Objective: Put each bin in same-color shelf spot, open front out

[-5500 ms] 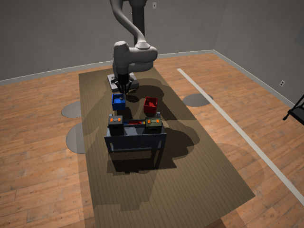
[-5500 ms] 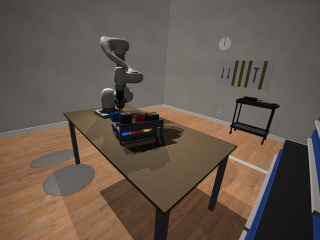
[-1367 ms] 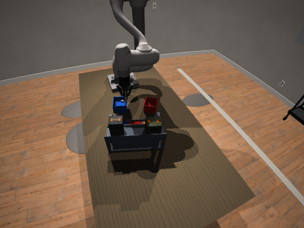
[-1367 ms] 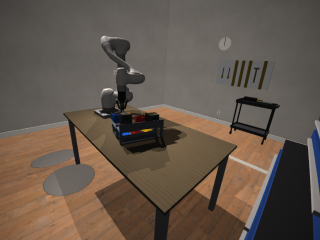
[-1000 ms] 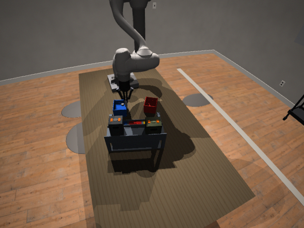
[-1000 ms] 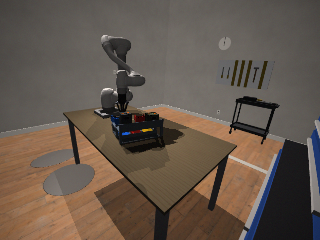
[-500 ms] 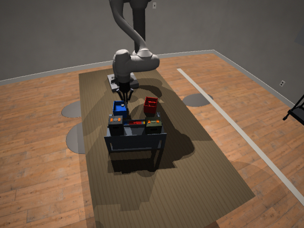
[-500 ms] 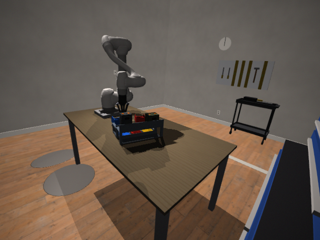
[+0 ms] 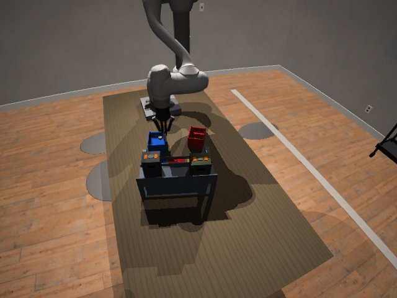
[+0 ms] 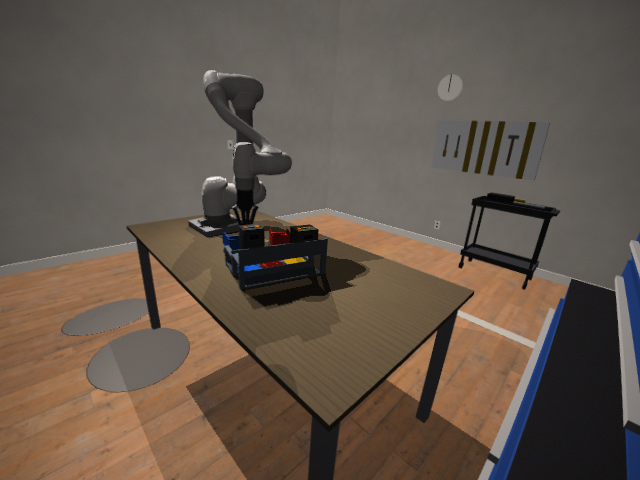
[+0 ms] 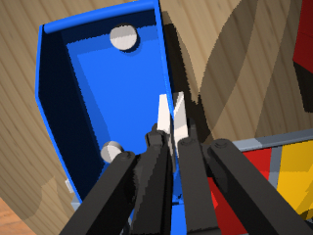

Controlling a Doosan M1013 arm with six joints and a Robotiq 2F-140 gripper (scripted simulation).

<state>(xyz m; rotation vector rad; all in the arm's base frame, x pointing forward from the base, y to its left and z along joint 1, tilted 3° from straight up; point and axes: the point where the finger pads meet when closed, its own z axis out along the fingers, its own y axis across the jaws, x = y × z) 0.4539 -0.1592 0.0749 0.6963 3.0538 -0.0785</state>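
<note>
Now: hand 20 mm past the blue bin, 40 mm to the left of it and 40 mm above it. From my hand the other things lie so: green toolbox: 330 mm ahead, 40 mm to the left, 40 mm above; red bin: 20 mm ahead, 220 mm to the left, 70 mm below; dark box: 230 mm ahead, 170 mm to the right, 60 mm above.
</note>
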